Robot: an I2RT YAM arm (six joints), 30 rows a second.
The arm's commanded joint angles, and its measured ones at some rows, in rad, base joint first. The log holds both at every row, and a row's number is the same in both.
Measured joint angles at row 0: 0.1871 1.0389 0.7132 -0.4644 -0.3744 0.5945
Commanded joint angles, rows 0 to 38: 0.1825 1.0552 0.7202 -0.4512 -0.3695 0.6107; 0.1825 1.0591 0.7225 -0.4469 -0.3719 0.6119; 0.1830 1.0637 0.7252 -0.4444 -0.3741 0.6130; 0.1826 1.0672 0.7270 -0.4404 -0.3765 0.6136; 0.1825 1.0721 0.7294 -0.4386 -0.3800 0.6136; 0.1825 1.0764 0.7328 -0.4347 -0.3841 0.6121; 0.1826 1.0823 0.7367 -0.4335 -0.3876 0.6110; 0.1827 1.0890 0.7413 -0.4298 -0.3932 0.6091; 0.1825 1.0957 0.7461 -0.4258 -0.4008 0.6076; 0.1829 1.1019 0.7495 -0.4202 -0.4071 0.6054; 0.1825 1.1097 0.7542 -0.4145 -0.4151 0.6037; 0.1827 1.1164 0.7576 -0.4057 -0.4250 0.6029; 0.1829 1.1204 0.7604 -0.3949 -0.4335 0.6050; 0.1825 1.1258 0.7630 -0.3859 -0.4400 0.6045; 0.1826 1.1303 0.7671 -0.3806 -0.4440 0.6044; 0.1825 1.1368 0.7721 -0.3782 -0.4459 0.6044; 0.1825 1.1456 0.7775 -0.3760 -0.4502 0.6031; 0.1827 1.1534 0.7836 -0.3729 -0.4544 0.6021; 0.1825 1.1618 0.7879 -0.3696 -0.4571 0.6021; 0.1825 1.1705 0.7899 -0.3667 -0.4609 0.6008; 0.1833 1.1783 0.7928 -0.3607 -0.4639 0.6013; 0.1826 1.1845 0.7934 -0.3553 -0.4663 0.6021; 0.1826 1.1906 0.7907 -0.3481 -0.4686 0.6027; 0.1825 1.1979 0.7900 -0.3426 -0.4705 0.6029; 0.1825 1.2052 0.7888 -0.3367 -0.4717 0.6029; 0.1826 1.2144 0.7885 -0.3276 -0.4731 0.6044; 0.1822 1.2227 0.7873 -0.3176 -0.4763 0.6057; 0.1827 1.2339 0.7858 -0.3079 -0.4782 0.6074; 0.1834 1.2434 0.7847 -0.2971 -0.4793 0.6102; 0.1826 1.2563 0.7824 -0.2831 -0.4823 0.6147; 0.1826 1.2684 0.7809 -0.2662 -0.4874 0.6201; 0.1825 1.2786 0.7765 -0.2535 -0.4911 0.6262; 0.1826 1.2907 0.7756 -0.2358 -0.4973 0.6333; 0.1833 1.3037 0.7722 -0.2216 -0.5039 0.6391; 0.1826 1.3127 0.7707 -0.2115 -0.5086 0.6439; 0.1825 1.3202 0.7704 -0.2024 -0.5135 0.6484; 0.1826 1.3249 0.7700 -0.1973 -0.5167 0.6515; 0.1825 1.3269 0.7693 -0.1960 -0.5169 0.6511; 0.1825 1.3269 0.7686 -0.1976 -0.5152 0.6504
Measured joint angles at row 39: 0.1871 1.3247 0.7692 -0.2344 -0.4892 0.6334
